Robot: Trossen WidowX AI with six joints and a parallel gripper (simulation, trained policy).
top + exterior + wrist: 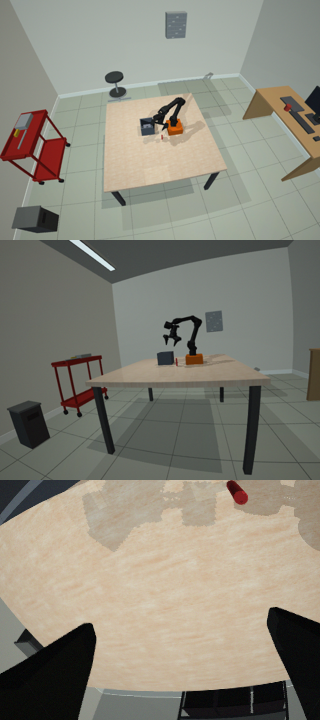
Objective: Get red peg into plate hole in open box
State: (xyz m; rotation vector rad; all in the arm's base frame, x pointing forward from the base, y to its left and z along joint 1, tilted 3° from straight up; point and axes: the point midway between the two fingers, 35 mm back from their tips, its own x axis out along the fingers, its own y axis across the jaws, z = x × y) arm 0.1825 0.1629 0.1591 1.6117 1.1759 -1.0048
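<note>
The red peg lies 170 mm below my gripper tip, 50 mm behind it and 20 mm to the right of it. Also, from my gripper tip: grey plate (170 mm to the right, 170 mm below, 130 mm ahead).
</note>
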